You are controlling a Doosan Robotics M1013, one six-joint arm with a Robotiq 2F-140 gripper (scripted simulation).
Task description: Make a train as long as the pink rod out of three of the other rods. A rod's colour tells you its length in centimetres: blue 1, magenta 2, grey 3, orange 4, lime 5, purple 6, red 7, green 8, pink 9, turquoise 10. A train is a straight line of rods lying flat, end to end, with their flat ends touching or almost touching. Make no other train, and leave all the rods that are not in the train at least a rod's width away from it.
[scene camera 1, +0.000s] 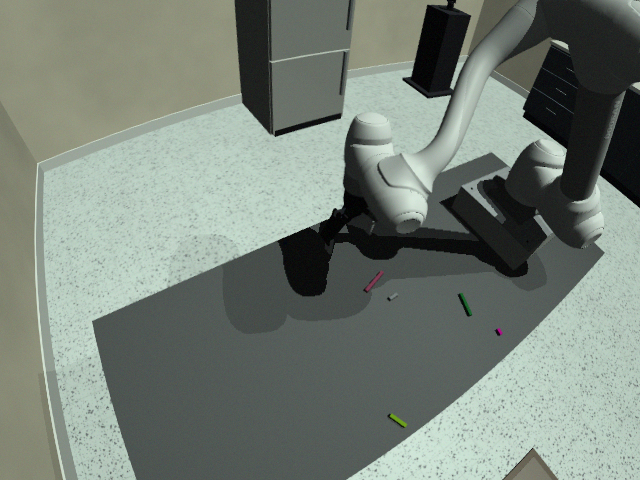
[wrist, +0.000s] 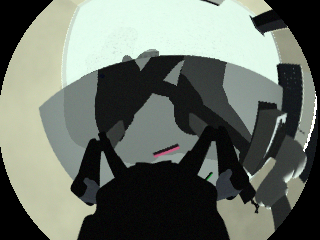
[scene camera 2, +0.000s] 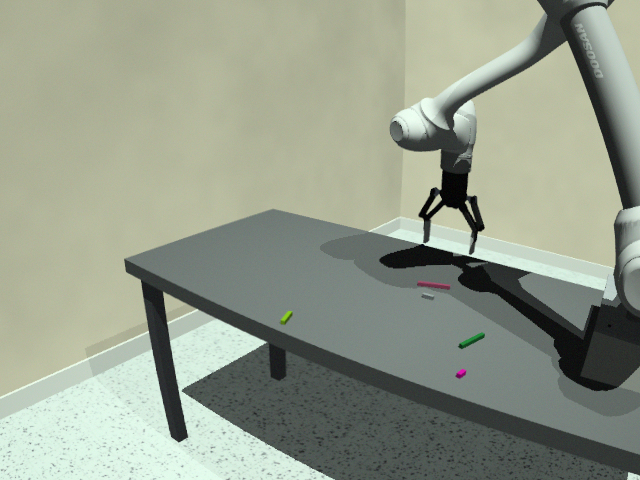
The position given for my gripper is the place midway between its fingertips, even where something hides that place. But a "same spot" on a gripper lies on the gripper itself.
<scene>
My gripper shows in scene camera 1, in the wrist view (pixel 156 123) and in scene camera 2. The same spot on my gripper: (scene camera 1: pixel 335 224) is (scene camera 2: pixel 428 200).
</scene>
